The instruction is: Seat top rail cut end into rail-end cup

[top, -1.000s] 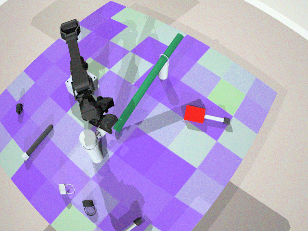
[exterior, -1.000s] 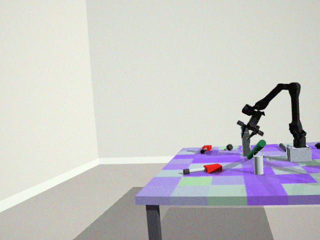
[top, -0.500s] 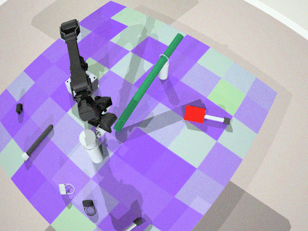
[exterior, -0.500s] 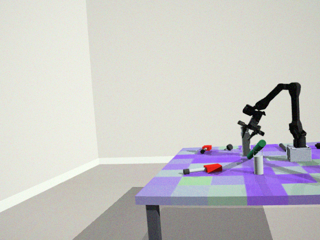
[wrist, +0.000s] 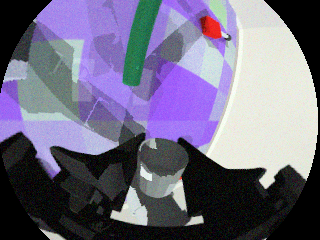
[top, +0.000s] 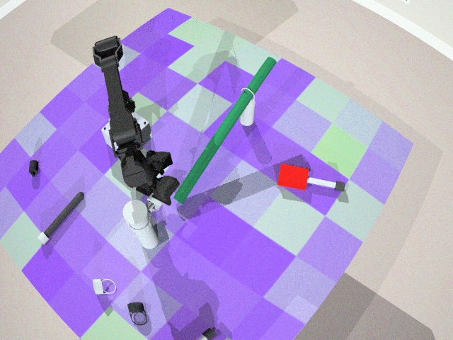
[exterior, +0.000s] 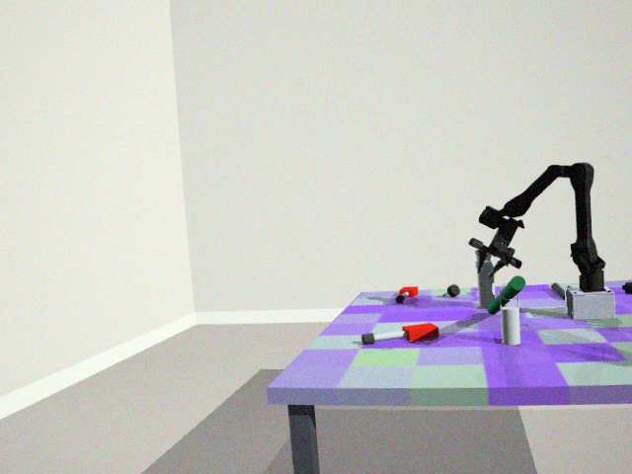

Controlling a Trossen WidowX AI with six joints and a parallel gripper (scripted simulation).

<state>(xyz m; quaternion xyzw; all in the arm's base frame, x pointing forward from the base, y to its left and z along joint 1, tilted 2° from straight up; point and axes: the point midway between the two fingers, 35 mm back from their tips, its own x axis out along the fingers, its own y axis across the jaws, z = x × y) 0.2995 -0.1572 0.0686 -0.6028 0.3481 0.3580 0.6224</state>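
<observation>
Right now the white rail-end cup is 30 mm to the right of my gripper tip, 30 mm above it and 20 mm behind it. Also, from my gripper tip: white clip 310 mm to the right, 110 mm below, 30 mm behind; then loop cap 430 mm to the left, 20 mm below, 20 mm behind; then black cylinder 550 mm behind, 180 mm to the right, 100 mm below.
</observation>
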